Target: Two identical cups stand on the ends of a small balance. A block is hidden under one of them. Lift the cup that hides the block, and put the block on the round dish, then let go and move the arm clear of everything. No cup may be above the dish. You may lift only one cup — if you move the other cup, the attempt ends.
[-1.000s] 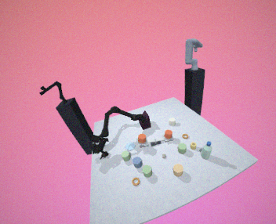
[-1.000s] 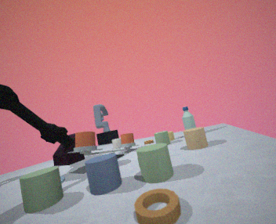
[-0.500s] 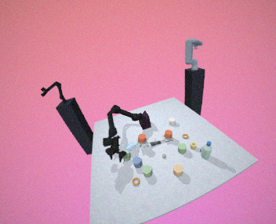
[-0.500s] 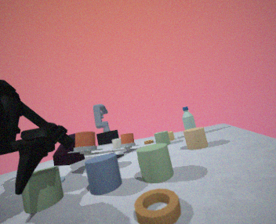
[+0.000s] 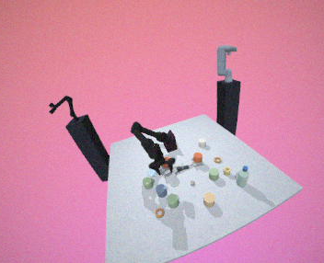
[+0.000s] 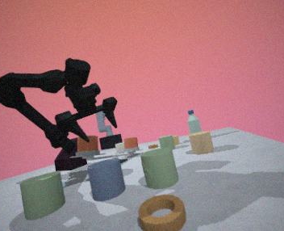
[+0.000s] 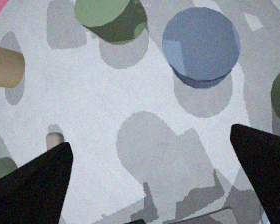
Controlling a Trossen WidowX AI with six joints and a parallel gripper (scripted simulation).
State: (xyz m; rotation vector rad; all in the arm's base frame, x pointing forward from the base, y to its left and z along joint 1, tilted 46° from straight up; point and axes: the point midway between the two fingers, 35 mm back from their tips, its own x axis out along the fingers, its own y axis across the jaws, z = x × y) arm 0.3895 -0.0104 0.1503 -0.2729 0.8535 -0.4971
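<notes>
Right now the pale grey-blue block is 28 cm to the left of my gripper tip, 13 cm behind it and 9 cm below it. From my gripper tip the other things lie so: orange cup (13 cm behind, 2 cm below, 1 cm to the left); then small balance (15 cm to the left, 13 cm behind, 9 cm below); then grey lump (17 cm to the left, 12 cm below, 5 cm ahead).
</notes>
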